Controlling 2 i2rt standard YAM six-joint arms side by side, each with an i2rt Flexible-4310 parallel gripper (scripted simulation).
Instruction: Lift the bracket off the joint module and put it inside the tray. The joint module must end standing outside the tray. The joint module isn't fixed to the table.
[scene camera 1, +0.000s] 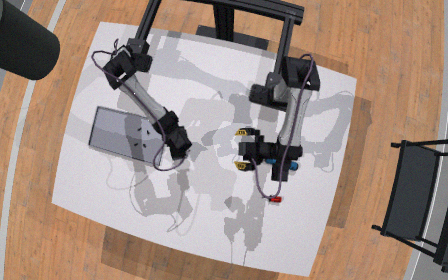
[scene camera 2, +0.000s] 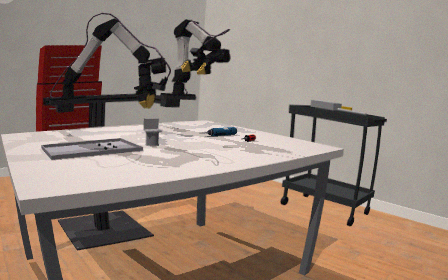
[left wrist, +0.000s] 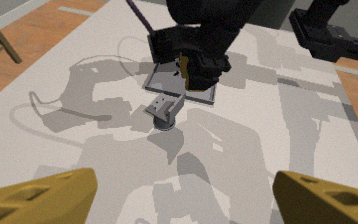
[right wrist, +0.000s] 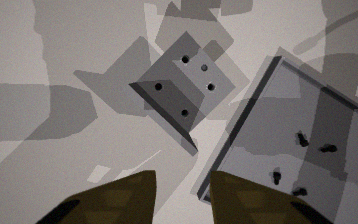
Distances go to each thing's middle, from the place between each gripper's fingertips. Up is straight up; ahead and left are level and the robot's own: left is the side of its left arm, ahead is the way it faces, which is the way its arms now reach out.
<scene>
Right now the grey l-shaped bracket (right wrist: 184, 85) is 40 mm ahead of my right hand, 10 mm to the left of it and 90 mm below it. Also, from my right hand: tray (scene camera 1: 114, 131) (40 mm ahead, 300 mm to the right, 160 mm below).
My left gripper is now 25 cm above the grey l-shaped bracket, 24 cm to the left of it and 8 cm short of it. The rest, counted from my left hand: tray (55 cm to the right, 32 cm below, 8 cm ahead).
</scene>
